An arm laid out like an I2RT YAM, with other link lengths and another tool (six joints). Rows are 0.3 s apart.
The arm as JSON. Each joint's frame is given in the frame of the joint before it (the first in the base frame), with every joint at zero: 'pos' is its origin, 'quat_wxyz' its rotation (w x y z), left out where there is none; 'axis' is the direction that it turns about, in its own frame. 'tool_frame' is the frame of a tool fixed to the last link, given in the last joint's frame.
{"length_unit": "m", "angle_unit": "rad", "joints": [
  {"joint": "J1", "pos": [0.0, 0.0, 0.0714], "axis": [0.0, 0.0, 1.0]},
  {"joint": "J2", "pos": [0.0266, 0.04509, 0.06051], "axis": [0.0, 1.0, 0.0]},
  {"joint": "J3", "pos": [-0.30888, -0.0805, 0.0], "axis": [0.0, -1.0, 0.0]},
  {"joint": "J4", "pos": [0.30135, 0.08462, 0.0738], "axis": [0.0, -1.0, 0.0]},
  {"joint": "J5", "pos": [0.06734, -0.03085, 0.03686], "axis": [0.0, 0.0, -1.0]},
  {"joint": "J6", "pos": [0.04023, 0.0, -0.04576], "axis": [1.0, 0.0, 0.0]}
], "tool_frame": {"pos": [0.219, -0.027, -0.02], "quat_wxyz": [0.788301, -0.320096, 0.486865, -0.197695]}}
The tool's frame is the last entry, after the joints.
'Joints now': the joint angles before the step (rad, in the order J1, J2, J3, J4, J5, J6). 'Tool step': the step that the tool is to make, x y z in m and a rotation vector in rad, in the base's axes. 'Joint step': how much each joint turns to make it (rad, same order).
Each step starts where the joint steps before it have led.
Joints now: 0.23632, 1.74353, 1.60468, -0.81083, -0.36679, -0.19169
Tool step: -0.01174, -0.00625, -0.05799, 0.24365, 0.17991, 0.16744
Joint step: -0.17852, 0.16366, -0.01259, -0.08352, -0.40054, -0.20865
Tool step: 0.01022, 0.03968, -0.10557, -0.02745, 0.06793, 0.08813
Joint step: 0.07897, 0.22201, -0.00001, 0.13732, 0.01678, -0.02099
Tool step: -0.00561, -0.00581, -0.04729, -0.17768, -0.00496, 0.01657
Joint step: 0.06598, 0.03664, -0.01866, 0.03127, 0.18273, 0.00189
